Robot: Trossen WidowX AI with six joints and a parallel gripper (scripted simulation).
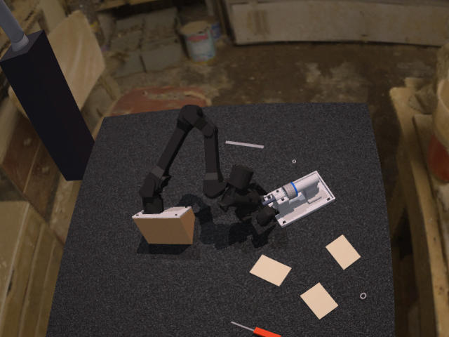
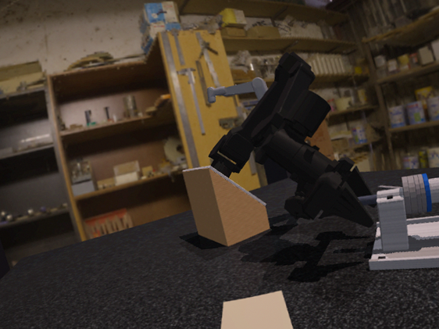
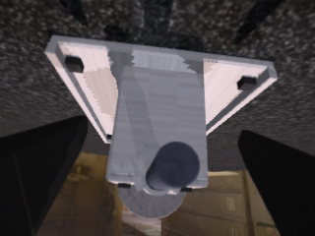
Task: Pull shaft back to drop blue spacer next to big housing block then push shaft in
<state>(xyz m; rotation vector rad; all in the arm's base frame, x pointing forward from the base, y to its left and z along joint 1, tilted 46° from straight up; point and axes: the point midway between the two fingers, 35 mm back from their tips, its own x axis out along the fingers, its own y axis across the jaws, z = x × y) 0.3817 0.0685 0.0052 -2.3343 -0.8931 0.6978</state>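
My gripper tip is 80 mm short of the blue spacer, 30 mm to the right of it and 20 mm below it. From my gripper tip the other things lie so: blue-grey shaft (40 mm ahead, 20 mm to the left, 20 mm above).
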